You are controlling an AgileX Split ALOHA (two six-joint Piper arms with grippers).
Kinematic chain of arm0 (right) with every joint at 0, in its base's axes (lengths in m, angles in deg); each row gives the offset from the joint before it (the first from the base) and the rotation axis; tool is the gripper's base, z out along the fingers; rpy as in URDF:
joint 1: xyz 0 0 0.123 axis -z
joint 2: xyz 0 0 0 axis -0.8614 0.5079 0
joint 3: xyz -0.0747 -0.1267 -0.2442 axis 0.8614 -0.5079 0
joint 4: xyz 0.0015 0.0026 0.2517 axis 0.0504 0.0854 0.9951
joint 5: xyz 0 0 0 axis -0.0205 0.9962 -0.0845
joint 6: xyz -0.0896 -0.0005 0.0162 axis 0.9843 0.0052 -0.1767
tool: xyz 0 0 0 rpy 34.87 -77.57 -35.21
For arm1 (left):
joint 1: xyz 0 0 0.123 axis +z
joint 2: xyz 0 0 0 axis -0.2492 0.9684 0
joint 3: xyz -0.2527 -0.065 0.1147 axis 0.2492 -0.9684 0
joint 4: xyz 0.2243 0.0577 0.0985 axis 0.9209 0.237 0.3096
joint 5: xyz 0 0 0 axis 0.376 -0.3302 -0.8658
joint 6: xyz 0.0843 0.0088 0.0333 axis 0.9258 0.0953 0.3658
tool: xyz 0 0 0 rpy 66.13 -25.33 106.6
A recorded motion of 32 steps. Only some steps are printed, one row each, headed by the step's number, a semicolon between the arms.
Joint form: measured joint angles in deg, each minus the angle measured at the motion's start. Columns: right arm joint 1, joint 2, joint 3, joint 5, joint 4, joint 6; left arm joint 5, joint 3, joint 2, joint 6, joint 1, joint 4.
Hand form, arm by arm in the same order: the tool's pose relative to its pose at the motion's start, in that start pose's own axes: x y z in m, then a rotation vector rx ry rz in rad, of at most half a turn. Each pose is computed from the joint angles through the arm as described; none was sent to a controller.
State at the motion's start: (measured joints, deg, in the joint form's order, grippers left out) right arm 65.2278 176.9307 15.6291 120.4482 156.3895 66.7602; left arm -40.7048 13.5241 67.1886 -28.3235 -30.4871 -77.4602
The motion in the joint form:
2: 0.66 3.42 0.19 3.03 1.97 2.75; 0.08 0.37 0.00 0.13 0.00 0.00
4: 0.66 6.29 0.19 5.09 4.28 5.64; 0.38 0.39 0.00 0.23 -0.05 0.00
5: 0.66 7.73 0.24 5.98 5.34 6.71; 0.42 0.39 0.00 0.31 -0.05 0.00
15: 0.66 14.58 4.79 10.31 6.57 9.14; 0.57 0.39 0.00 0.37 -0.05 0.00
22: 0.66 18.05 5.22 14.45 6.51 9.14; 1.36 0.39 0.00 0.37 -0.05 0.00
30: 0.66 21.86 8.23 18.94 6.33 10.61; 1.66 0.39 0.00 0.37 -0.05 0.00
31: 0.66 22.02 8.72 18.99 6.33 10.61; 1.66 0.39 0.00 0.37 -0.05 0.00
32: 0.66 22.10 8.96 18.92 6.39 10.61; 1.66 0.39 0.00 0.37 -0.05 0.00
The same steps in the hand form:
2: 0.0013 -0.0062 0.0081 -0.0388 0.0209 0.0224; -0.0020 0.0003 -0.0010 -0.0017 -0.0076 0.0030
4: 0.0037 -0.0109 0.0159 -0.0638 0.0338 0.0348; -0.0026 0.0002 -0.0010 -0.0032 -0.0128 0.0055
5: 0.0048 -0.0134 0.0197 -0.0734 0.0395 0.0458; -0.0026 0.0003 -0.0010 -0.0035 -0.0135 0.0069
15: -0.0075 -0.0201 0.0406 -0.1389 0.0534 0.0470; -0.0029 0.0003 -0.0010 -0.0044 -0.0159 0.0080
22: -0.0024 -0.0238 0.0495 -0.1964 0.0906 0.0848; -0.0040 0.0008 -0.0010 -0.0093 -0.0288 0.0080
30: -0.0093 -0.0251 0.0610 -0.2722 0.0979 0.0706; -0.0045 0.0010 -0.0010 -0.0111 -0.0337 0.0080
31: -0.0114 -0.0250 0.0618 -0.2746 0.0941 0.0665; -0.0045 0.0010 -0.0010 -0.0111 -0.0337 0.0080
32: -0.0125 -0.0250 0.0623 -0.2741 0.0916 0.0651; -0.0045 0.0010 -0.0010 -0.0111 -0.0337 0.0080

